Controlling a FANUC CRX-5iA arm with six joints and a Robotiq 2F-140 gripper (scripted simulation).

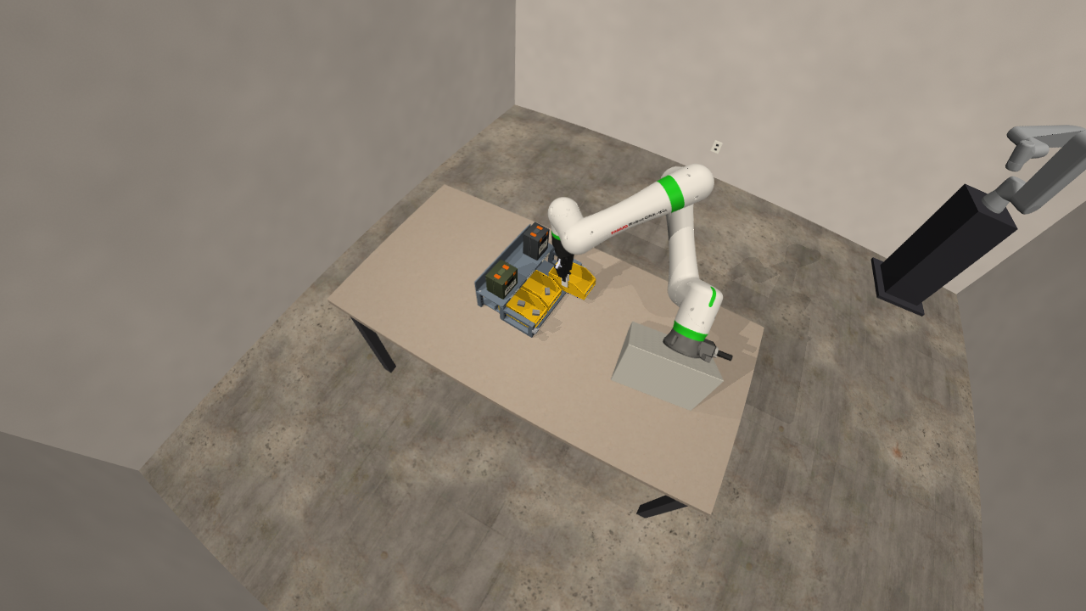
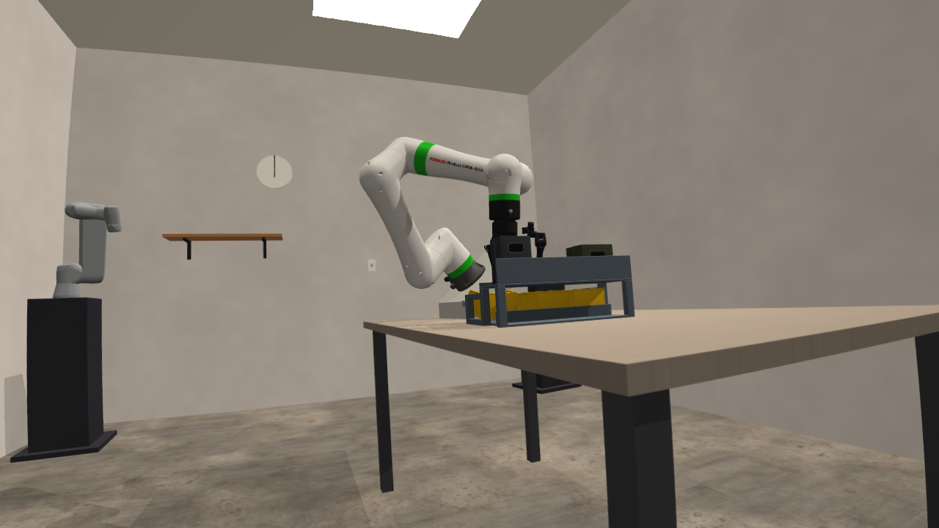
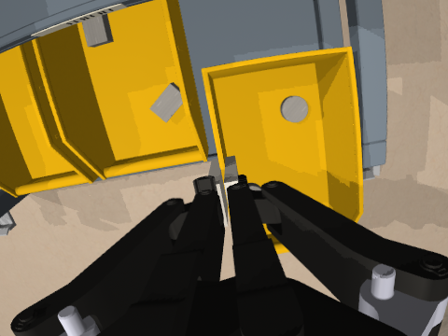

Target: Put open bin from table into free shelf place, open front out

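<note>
My gripper is now 9 cm above the shelf lip and 7 cm to the right of it. The rest, counted from my hand: grey shelf floor 14 cm ahead, 9 cm below, 4 cm to the left.
</note>
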